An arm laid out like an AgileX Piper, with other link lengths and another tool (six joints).
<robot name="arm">
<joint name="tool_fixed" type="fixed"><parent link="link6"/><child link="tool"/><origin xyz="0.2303 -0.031 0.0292" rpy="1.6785 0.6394 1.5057"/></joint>
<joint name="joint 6" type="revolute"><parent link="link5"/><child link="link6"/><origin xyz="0.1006 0 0.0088" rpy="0 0 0"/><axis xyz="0.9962 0 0.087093"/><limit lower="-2.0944" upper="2.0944"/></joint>
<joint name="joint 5" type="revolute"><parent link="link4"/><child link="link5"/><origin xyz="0 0 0" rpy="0 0 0"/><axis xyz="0 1 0"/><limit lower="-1.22" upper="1.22"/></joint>
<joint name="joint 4" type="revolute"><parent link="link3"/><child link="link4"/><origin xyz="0.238 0 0.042" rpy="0 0 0"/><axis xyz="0.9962 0 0.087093"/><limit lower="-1.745" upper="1.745"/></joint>
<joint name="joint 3" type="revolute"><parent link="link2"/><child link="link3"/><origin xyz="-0.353 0 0.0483" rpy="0 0 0"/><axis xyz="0 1 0"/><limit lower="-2.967" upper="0"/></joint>
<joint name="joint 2" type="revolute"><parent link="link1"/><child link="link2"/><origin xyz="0 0 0" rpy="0 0 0"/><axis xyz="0 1 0"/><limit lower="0" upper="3.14"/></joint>
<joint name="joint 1" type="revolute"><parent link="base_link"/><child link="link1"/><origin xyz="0 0 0.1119" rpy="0 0 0"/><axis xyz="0 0 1"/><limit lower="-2.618" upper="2.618"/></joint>
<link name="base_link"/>
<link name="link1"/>
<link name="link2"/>
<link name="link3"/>
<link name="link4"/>
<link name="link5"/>
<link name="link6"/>
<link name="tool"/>
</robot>
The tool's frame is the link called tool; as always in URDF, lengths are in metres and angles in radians.
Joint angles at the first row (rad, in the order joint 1, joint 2, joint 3, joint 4, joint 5, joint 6):
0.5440 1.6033 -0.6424 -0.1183 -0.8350 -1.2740
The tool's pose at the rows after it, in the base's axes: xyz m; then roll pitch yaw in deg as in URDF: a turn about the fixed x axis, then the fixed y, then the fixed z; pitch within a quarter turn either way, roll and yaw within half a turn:
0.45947, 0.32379, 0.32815, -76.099, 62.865, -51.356
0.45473, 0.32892, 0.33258, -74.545, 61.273, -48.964
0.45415, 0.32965, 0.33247, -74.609, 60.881, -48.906
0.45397, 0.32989, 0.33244, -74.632, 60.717, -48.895
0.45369, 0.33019, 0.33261, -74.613, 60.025, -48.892
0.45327, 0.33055, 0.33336, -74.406, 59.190, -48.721
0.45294, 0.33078, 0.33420, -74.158, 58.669, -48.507
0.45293, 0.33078, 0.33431, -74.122, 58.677, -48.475
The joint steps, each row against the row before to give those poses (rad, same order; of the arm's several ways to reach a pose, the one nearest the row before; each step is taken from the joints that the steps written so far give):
0.0000 0.0000 0.0000 -0.0198 -0.0554 -0.0395
0.0000 0.0000 0.0000 -0.0216 -0.0153 -0.0135
0.0000 0.0000 0.0001 -0.0028 0.0000 -0.0051
0.0000 0.0000 -0.0001 -0.0007 0.0000 -0.0024
0.0000 0.0000 0.0000 0.0000 -0.0007 -0.0121
0.0000 0.0000 0.0001 -0.0001 -0.0025 -0.0144
0.0000 0.0000 0.0000 0.0000 -0.0027 -0.0090
0.0000 0.0000 -0.0001 0.0001 -0.0003 0.0001

